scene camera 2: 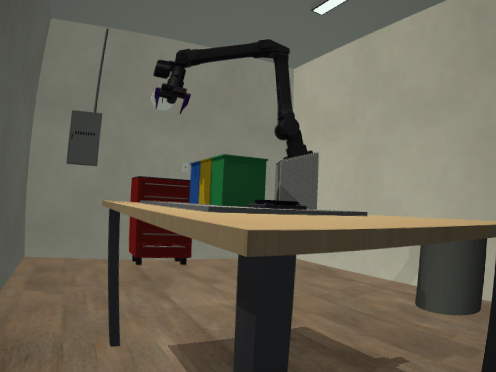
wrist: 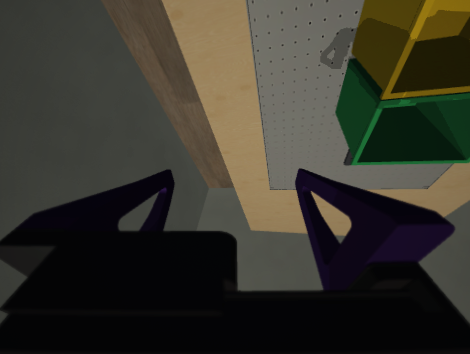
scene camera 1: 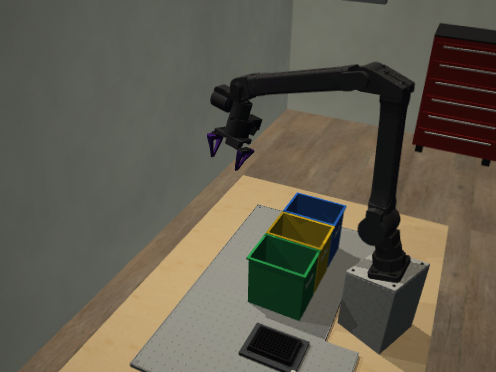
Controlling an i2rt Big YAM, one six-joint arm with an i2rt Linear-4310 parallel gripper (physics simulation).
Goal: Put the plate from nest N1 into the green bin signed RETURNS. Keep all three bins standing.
Labels:
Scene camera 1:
my gripper: 224, 163
green bin: 281, 276
yellow bin: 301, 230
blue bin: 324, 211

